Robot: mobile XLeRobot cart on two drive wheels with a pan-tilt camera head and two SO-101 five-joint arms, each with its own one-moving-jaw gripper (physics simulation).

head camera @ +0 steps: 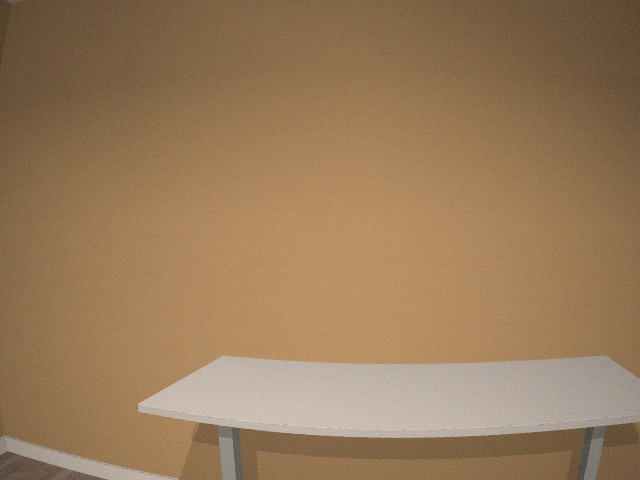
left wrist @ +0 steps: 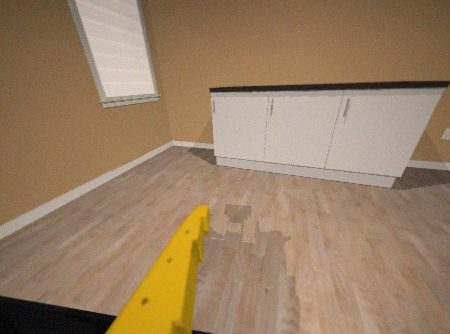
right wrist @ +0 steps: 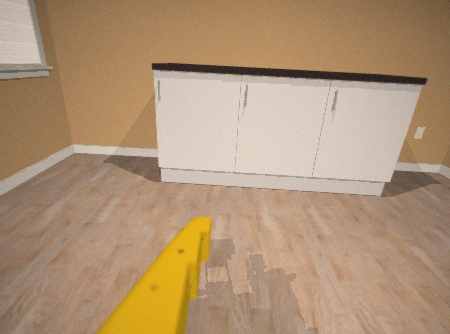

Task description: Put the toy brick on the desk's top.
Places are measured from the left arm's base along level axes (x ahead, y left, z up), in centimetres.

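Pixels of known places: left end effector, tool point: (left wrist: 208,216); right end effector, tool point: (right wrist: 210,233).
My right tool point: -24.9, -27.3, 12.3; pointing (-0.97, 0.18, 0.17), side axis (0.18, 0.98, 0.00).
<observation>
Behind a point stands the place of what it marks, as x, y, z.
The desk (head camera: 392,395) @(165.8, -42.7, -5.5) has a pale top and grey legs and stands low in the head view, against the tan wall. The toy brick does not show in any of the three views. My left gripper is fully open; one yellow notched jaw shows in the left wrist view, and the moving jaw is out of the picture. My right gripper is fully open too, with one yellow notched jaw in the right wrist view. Neither gripper shows in the head view, and no thing is seen at either jaw.
A white cabinet (left wrist: 305,130) @(-187.6, 47.7, -25.3) (right wrist: 280,125) @(-188.8, 41.6, -23.4) with a dark top and three doors stands against a wall across the wooden floor (left wrist: 350,240) @(-107.6, 63.2, -77.5) (right wrist: 350,250) @(-118.5, 64.2, -77.5). A window (left wrist: 117,47) @(-221.7, -150.2, 55.5) (right wrist: 17,32) @(-248.2, -145.4, 28.8) is in the wall to its left. A shadow lies on the floor beyond the jaws.
</observation>
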